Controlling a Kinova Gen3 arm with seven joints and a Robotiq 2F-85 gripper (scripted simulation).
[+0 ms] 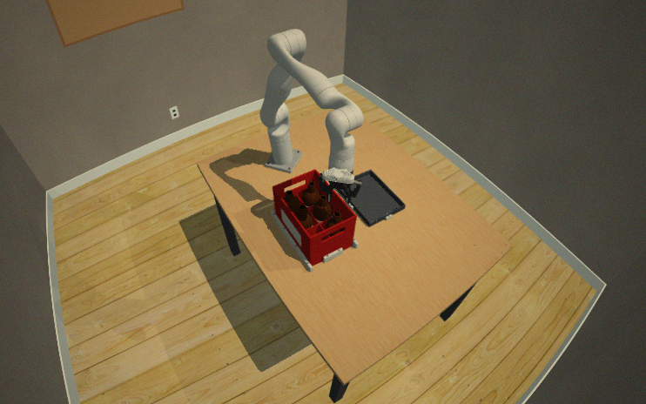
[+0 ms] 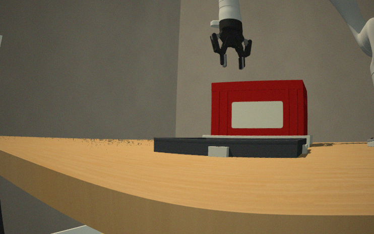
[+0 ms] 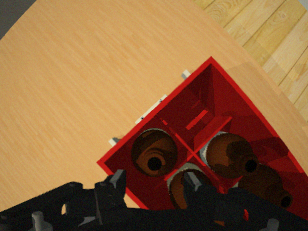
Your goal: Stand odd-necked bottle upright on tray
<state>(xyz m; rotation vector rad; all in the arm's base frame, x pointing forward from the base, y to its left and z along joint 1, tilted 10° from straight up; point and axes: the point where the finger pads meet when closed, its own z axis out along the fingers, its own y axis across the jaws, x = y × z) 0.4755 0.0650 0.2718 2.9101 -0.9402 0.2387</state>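
Now: the red crate 8 cm behind my hand, 6 cm to the right of it and 16 cm below it. The rest, counted from my hand: dark grey tray: 15 cm behind, 23 cm to the left, 23 cm below; glass bottle: 16 cm below.
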